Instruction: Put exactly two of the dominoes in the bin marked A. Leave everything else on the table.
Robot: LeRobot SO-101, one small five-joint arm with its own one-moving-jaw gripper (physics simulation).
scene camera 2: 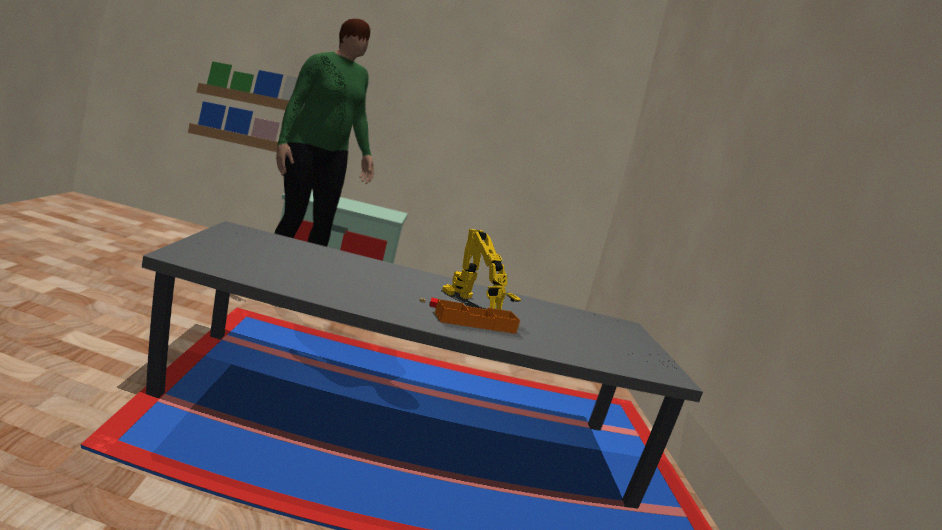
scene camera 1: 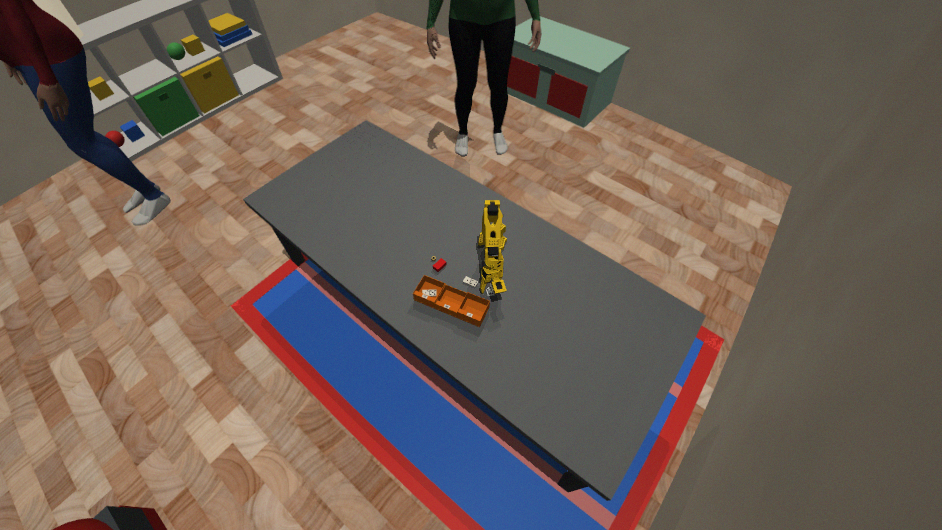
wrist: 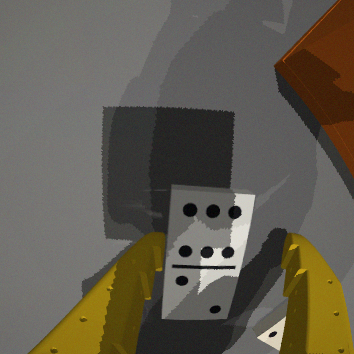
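Observation:
An orange three-compartment bin [scene camera 2: 449, 312] can be seen in the scene, and the same orange three-compartment bin [scene camera 1: 468, 307] is visible as well.

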